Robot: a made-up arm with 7 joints.
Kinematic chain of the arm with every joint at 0, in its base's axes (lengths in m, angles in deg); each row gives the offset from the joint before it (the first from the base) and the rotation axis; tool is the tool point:
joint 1: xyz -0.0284 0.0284 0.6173 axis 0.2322 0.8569 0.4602
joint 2: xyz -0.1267 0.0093 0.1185 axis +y
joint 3: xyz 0 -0.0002 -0.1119 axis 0.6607 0.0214 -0.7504
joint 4: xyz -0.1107 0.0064 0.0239 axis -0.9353 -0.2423 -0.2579
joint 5: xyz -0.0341 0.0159 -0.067 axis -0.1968 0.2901 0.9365
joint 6: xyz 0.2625 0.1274 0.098 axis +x
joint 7: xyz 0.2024 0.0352 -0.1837 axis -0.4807 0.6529 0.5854
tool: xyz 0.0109 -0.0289 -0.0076
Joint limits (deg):
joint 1: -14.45..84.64
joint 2: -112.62..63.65
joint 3: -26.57..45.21
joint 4: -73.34..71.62
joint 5: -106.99..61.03
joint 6: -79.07..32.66
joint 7: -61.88..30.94
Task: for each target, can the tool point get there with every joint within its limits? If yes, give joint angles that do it. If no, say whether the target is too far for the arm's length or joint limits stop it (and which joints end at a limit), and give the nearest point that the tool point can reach.
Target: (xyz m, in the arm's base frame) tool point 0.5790 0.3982 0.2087
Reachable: no: joint limits stop it (at a limit: joint 1, joint 3, joint 5, joint 6, joint 7) | nearest point 0.4450 0.3073 0.3562 | short by 0.219 m
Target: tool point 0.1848 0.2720 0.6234
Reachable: yes | joints 63.96 -18.34 32.93 -51.08 15.55 -57.76 19.90
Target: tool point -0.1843 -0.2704 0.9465
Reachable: yes | joints 4.20 -26.29 -0.81 49.09 -58.40 -39.29 12.71
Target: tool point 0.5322 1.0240 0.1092
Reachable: no: too far | nearest point 0.2758 0.5007 0.4094 | short by 0.656 m
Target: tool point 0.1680 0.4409 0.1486
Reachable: no: joint limits stop it (at a limit: joint 1, joint 3, joint 5, joint 6, joint 7) | nearest point 0.1290 0.3918 0.2109 | short by 0.088 m
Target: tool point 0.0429 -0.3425 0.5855
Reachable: yes | joints 38.75 35.39 36.82 42.49 -48.90 11.36 14.68
